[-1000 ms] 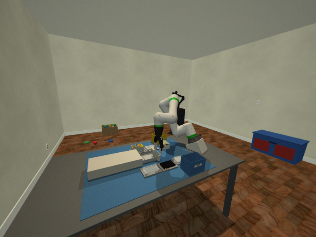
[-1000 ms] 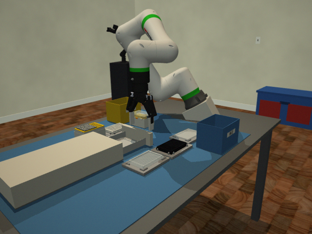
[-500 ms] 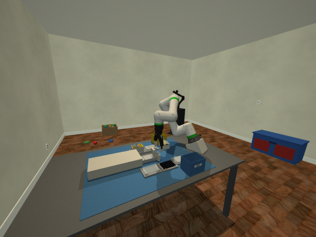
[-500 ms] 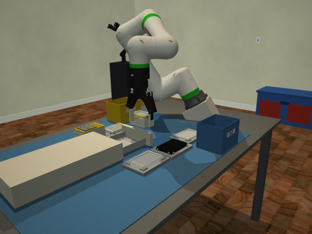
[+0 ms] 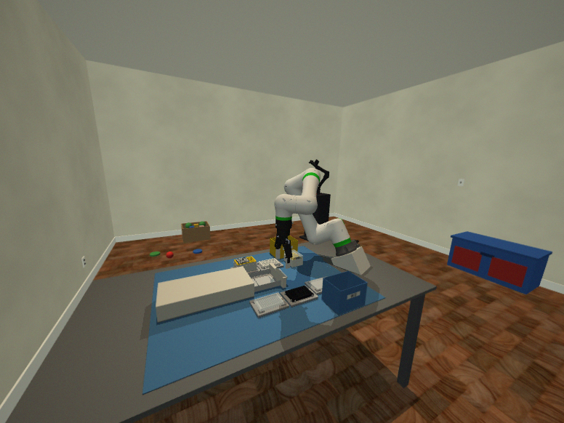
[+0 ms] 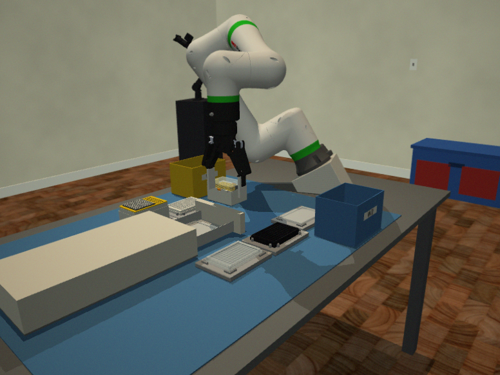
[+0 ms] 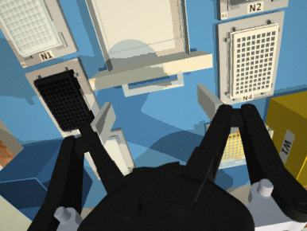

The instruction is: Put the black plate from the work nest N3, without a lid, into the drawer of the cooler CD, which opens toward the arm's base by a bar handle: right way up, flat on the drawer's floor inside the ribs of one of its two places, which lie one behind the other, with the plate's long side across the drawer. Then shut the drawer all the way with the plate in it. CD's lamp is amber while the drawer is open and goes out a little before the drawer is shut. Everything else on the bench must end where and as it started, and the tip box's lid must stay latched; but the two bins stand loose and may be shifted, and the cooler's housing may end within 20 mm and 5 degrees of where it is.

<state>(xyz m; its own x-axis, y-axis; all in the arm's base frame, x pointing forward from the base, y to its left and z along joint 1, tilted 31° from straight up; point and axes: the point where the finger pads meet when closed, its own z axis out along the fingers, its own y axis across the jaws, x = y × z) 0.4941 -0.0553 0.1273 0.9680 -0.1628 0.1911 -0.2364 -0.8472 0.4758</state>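
Right now the black plate is 19 cm to the left of my hand, 10 cm below it and 4 cm ahead of it. From my hand the other things lie so: white plate (19 cm to the right, 10 cm below, 4 cm behind); drawer (15 cm ahead, 10 cm below, 4 cm to the right); pale lid (20 cm to the left, 13 cm behind, 10 cm below).
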